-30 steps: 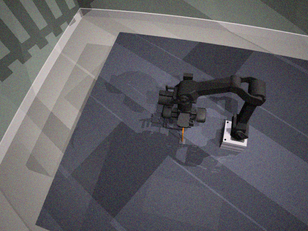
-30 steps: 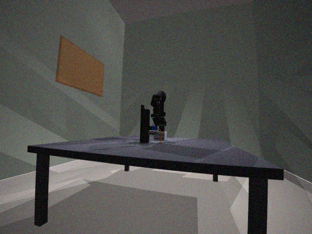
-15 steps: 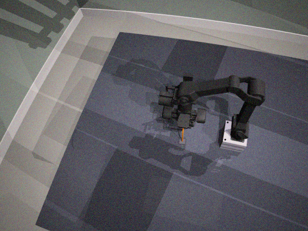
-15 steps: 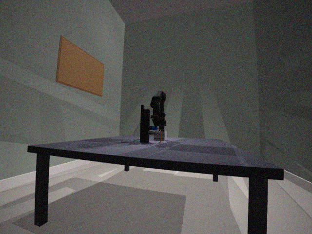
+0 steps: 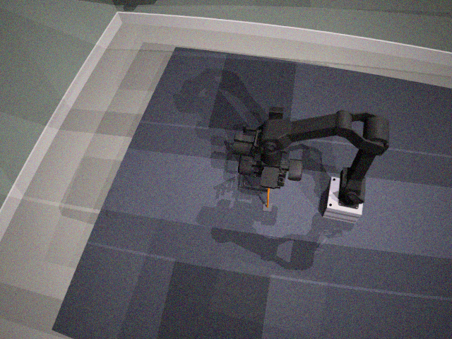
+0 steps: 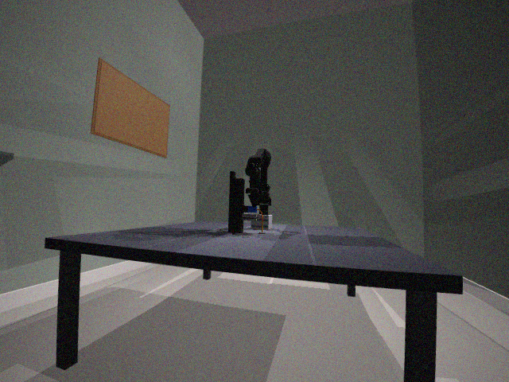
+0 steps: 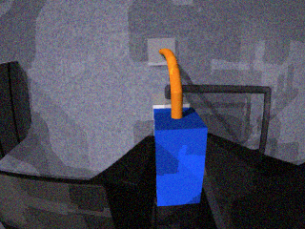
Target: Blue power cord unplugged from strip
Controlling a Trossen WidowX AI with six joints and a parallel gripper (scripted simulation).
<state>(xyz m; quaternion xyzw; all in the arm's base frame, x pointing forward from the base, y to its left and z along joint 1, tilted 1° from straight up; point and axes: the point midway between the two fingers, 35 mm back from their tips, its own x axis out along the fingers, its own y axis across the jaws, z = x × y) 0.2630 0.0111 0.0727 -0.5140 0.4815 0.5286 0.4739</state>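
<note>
Right now the blue plug is 1 cm ahead of my gripper tip and 3 cm to the right of it.
</note>
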